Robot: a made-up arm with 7 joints. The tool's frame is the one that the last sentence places. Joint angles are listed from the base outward.
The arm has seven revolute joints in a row. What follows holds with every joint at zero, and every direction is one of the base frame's. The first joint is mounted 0.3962 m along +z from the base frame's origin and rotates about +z. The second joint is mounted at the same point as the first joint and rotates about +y. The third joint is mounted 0.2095 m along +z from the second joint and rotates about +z. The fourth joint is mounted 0.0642 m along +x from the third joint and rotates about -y. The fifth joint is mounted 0.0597 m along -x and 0.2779 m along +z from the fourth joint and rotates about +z. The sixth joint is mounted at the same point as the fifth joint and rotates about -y. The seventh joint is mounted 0.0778 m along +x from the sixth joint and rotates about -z. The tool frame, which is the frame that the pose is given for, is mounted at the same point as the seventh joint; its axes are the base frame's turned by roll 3.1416, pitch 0 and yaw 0 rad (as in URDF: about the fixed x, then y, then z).
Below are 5 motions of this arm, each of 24 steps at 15 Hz.
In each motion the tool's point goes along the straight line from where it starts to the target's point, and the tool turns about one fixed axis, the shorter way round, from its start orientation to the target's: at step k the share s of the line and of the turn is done. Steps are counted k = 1, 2, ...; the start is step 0. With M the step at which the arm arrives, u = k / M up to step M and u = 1 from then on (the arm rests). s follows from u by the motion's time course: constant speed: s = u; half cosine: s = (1 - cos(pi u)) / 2; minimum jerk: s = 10 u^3 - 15 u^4 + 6 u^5.
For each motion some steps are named. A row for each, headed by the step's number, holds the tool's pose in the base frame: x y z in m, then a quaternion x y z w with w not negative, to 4 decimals.
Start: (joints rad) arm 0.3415 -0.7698 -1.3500 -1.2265 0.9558 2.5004 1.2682
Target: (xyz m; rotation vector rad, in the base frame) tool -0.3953 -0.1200 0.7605 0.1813 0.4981 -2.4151
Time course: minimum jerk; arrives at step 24
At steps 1, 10, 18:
1: -0.1381 -0.4100 0.7068 0.0630 0.5321 -0.4077 0.7394
10: -0.2272 -0.3096 0.7254 0.0697 0.4401 -0.6305 0.6356
18: -0.3687 -0.1500 0.7549 0.0705 0.2347 -0.8900 0.3845

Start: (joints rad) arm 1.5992 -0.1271 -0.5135 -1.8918 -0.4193 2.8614 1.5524
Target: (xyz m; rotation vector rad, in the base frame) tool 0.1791 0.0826 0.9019 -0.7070 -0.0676 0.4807
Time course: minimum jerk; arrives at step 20
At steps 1, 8, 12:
1: 0.1553 0.3250 0.6758 -0.8493 0.0706 -0.2471 0.4611
8: 0.1628 0.2482 0.7474 -0.7433 0.0401 -0.0981 0.6605
12: 0.1715 0.1596 0.8301 -0.5532 0.0012 0.0822 0.8290

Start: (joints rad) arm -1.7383 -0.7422 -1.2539 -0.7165 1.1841 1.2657 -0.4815
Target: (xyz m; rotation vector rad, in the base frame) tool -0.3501 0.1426 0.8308 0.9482 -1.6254 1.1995
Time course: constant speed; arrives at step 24
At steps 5, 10, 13, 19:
5: -0.2228 0.2714 0.8373 0.4144 -0.4951 0.5781 0.4989
10: -0.2563 0.2375 0.8356 0.4073 -0.5392 0.5550 0.4851
13: -0.2764 0.2172 0.8345 0.4025 -0.5649 0.5405 0.4762
19: -0.3166 0.1765 0.8325 0.3918 -0.6146 0.5099 0.4569

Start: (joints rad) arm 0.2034 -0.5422 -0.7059 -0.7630 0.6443 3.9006 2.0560
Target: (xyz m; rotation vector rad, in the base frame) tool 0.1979 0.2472 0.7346 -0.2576 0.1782 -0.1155
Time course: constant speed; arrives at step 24
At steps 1, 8, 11, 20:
1: -0.1137 -0.1312 0.8180 0.3620 -0.1187 -0.4261 0.8206
8: -0.0189 -0.0160 0.7926 0.2204 -0.0570 -0.3276 0.9170
11: 0.0218 0.0333 0.7817 0.1565 -0.0297 -0.2808 0.9465
20: 0.1437 0.1814 0.7491 -0.0407 0.0529 -0.1287 0.9894

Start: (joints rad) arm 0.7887 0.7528 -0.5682 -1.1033 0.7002 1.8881 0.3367
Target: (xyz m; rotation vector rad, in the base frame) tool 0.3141 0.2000 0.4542 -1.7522 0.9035 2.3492
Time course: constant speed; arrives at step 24
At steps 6, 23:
6: 0.4503 0.2138 0.5065 -0.9570 0.1402 0.2096 0.1435
23: 0.3217 0.2008 0.4571 -0.6024 0.2892 0.7426 0.0444

